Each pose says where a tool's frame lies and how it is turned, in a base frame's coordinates. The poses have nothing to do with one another.
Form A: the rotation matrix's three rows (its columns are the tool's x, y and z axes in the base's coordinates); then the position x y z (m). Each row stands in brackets.
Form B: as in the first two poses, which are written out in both.
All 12 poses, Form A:
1: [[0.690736 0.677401 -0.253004], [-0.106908 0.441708 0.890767], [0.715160 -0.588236 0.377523]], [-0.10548 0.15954 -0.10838]
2: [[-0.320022 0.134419 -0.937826], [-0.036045 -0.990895 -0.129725], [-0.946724 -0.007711 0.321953]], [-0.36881 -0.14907 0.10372]
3: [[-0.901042 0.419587 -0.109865], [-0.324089 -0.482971 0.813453], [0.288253 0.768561 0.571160]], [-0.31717 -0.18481 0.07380]
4: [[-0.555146 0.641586 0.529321], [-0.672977 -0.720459 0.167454], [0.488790 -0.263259 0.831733]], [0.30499 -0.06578 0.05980]
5: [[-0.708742 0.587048 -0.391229], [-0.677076 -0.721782 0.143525], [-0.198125 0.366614 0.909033]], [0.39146 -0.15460 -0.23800]
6: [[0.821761 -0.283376 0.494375], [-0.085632 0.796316 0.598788], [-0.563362 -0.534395 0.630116]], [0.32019 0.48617 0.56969]
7: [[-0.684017 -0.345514 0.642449], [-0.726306 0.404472 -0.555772], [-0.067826 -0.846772 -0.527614]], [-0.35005 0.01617 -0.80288]
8: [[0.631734 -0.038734 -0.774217], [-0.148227 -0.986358 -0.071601], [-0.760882 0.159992 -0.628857]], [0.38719 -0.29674 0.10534]
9: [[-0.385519 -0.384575 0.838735], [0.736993 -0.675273 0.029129], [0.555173 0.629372 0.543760]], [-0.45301 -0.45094 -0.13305]
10: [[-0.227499 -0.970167 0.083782], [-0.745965 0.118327 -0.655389], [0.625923 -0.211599 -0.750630]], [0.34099 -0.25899 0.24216]
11: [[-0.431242 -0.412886 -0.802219], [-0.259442 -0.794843 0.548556], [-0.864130 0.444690 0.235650]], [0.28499 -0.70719 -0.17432]
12: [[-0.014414 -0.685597 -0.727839], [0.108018 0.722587 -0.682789], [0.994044 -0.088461 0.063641]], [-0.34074 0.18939 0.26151]
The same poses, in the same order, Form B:
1: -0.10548 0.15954 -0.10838 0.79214 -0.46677 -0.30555 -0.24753
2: -0.36881 -0.14907 0.10372 0.05253 0.58071 0.04235 -0.81131
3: -0.31717 -0.18481 0.07380 0.21630 -0.05189 -0.46014 -0.85953
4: 0.30499 -0.06578 0.05980 0.37287 -0.28878 0.02717 -0.88138
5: 0.39146 -0.15460 -0.23800 0.34587 0.16125 -0.13958 -0.91372
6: 0.32019 0.48617 0.56969 0.90114 -0.31438 0.29344 0.05486
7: -0.35005 0.01617 -0.80288 0.21957 -0.33133 0.80872 -0.43357
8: 0.38719 -0.29674 0.10534 0.06426 0.90096 -0.05188 -0.42596
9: -0.45301 -0.45094 -0.13305 0.34748 0.43185 0.20401 0.80693
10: 0.34099 -0.25899 0.24216 0.18721 0.59262 -0.72396 0.29939
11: 0.28499 -0.70719 -0.17432 0.04890 -0.53103 0.31652 0.78450
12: -0.34074 0.18939 0.26151 0.66555 0.22325 -0.64679 0.29811
